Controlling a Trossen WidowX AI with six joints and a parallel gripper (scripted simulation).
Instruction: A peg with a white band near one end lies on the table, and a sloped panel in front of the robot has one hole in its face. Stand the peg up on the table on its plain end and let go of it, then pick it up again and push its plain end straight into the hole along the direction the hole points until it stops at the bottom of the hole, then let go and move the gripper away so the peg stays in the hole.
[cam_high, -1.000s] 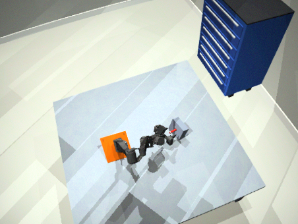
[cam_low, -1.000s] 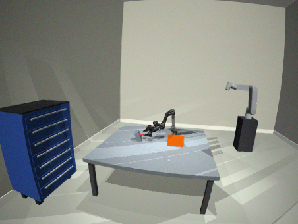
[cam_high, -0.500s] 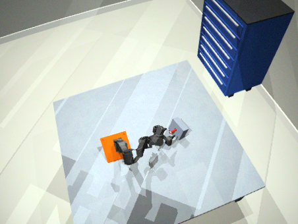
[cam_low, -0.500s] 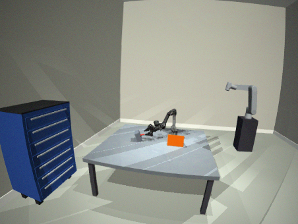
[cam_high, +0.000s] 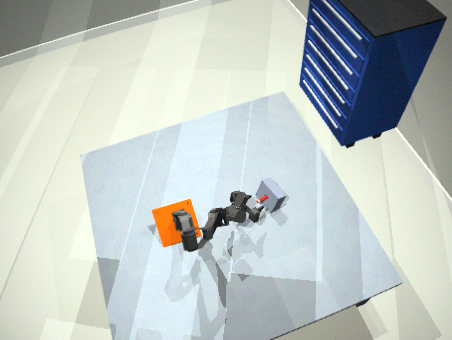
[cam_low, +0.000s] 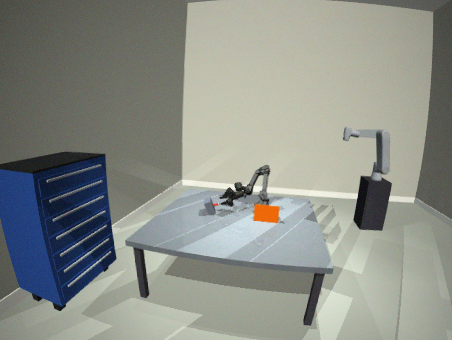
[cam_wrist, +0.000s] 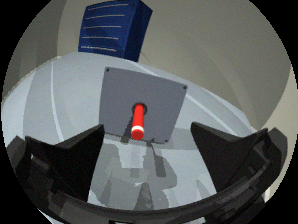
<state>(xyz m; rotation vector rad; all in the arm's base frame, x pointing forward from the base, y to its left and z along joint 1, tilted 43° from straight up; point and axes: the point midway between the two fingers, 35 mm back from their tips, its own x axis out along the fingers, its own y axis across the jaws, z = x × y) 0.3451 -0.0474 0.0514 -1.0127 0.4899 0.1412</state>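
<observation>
The peg is 30 mm below my gripper tip, 20 mm ahead of it and 10 mm to the left of it. The rest, counted from my gripper tip: panel 80 mm ahead, 40 mm below, 30 mm to the left.
</observation>
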